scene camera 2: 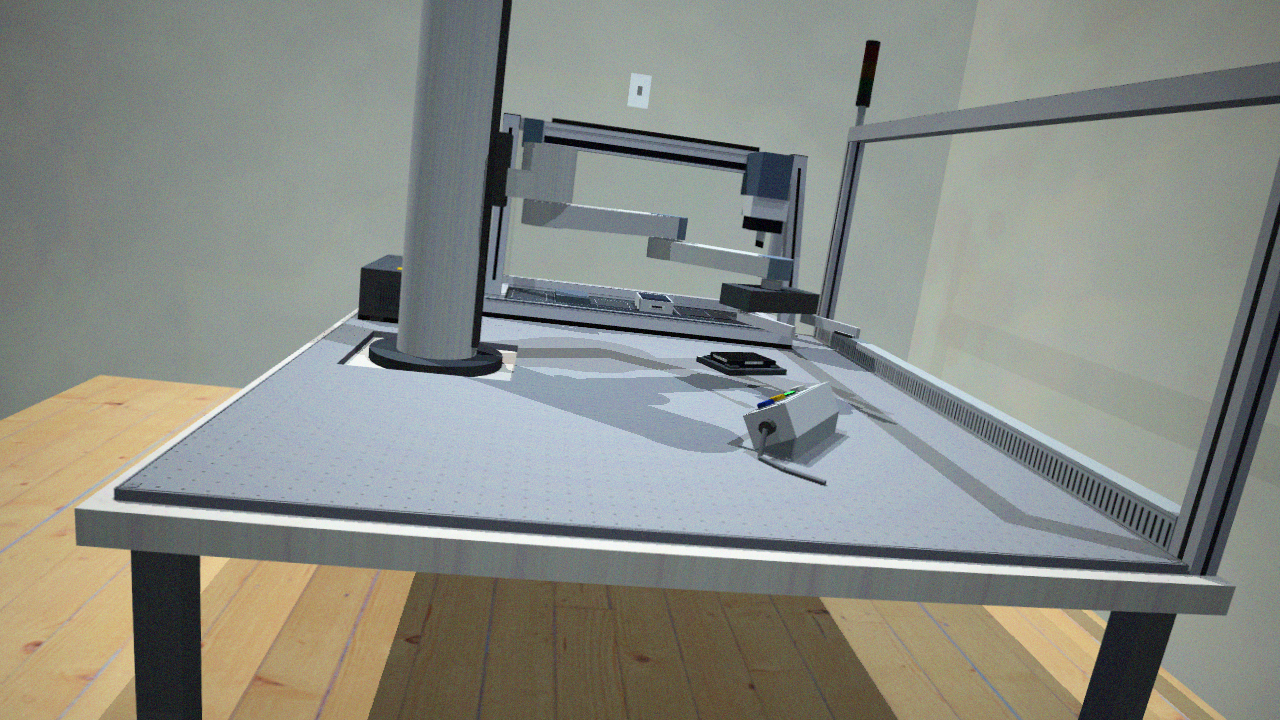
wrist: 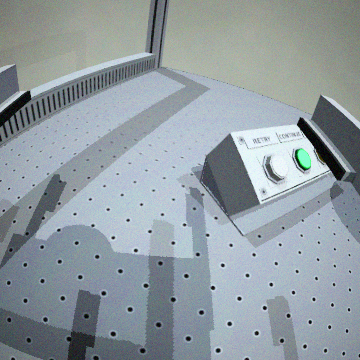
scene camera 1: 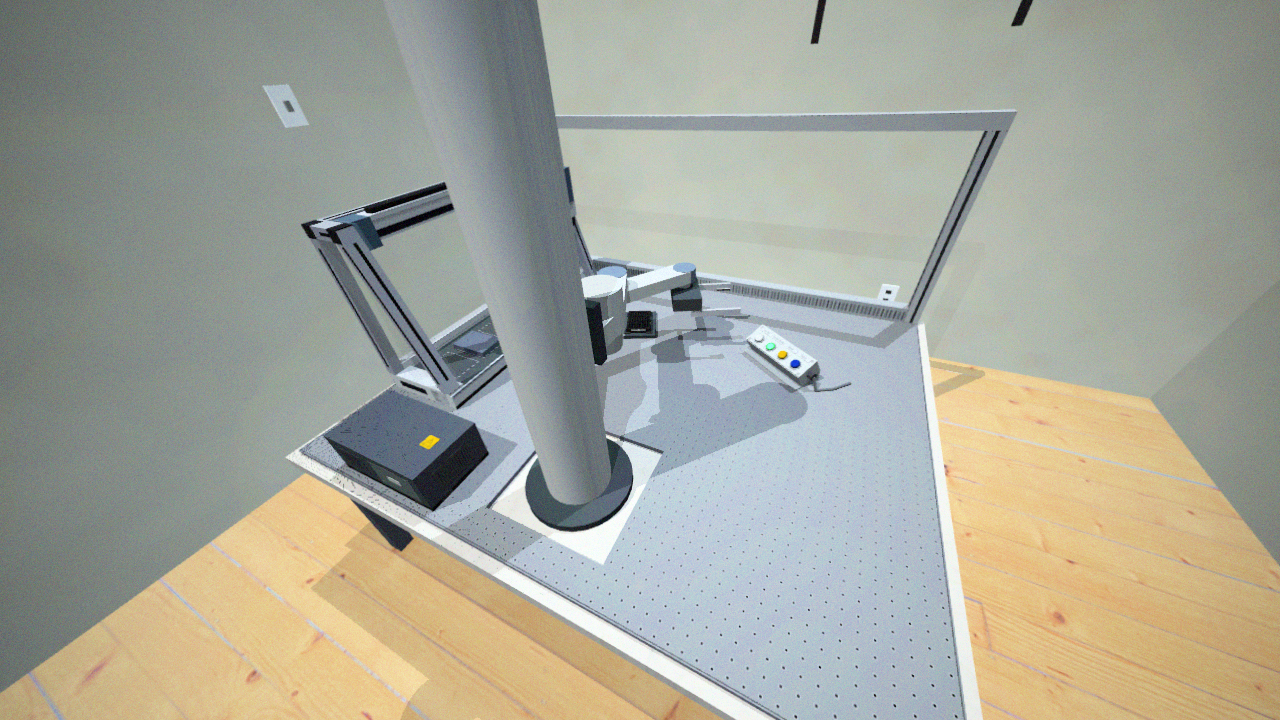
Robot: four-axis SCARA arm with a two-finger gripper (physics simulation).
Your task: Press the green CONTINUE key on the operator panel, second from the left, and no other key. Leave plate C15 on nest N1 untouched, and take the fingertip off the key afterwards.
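Frame: origin at the arm's base, x ahead, y left, z up, level; metres.
Where they show: gripper, fingertip midpoint: [scene camera 2: 826, 333] [wrist: 165, 81] [scene camera 1: 735, 297]; arm's base, origin of the base link: [scene camera 2: 436, 360] [scene camera 1: 580, 480].
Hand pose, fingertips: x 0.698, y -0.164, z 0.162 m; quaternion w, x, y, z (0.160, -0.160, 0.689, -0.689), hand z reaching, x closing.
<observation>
Each offset is from my fingertips to the centre of the thing. "*": to the spot under its first point.
The operator panel @[0.100 m back, 0.178 m right, 0.107 m down] [scene camera 1: 813, 369] [scene camera 2: 812, 419] [wrist: 223, 176] is a white sloped box. Its green CONTINUE key @[0.101 m back, 0.146 m right, 0.088 m down] [scene camera 1: 769, 346] [scene camera 2: 790, 393] [wrist: 302, 160] is second from the left, between the white RETRY key @[0.073 m back, 0.105 m right, 0.085 m down] [scene camera 1: 759, 338] [wrist: 278, 167] and a yellow key @[0.132 m back, 0.185 m right, 0.085 m down] [scene camera 1: 782, 354]. A blue key @[0.162 m back, 0.225 m right, 0.085 m down] [scene camera 1: 794, 363] is at the far end. My gripper [scene camera 1: 739, 300] [scene camera 2: 826, 337] [wrist: 165, 81] is open and empty, raised above the table off the RETRY end, apart from the keys. Its right finger hides part of the panel in the wrist view. A dark square holder @[* 0.003 m ahead, 0.289 m left, 0.136 m down] [scene camera 2: 771, 368] carries a dark plate @[0.056 m back, 0.323 m left, 0.130 m down] [scene camera 1: 640, 320] [scene camera 2: 742, 358]; no label is legible.
The arm's thick column [scene camera 1: 510, 223] [scene camera 2: 447, 197] stands on the table. A gantry frame [scene camera 1: 407, 322] [scene camera 2: 662, 147] is beyond it, with a small white box @[* 0.216 m back, 0.666 m left, 0.074 m down] [scene camera 2: 654, 302] on its deck. A dark box @[* 0.853 m back, 0.509 m left, 0.034 m down] [scene camera 1: 402, 447] stands near the edge. A slotted duct @[* 0.306 m ahead, 0.155 m right, 0.137 m down] [scene camera 2: 1011, 447] runs beside the guard frame [scene camera 1: 787, 121].
</observation>
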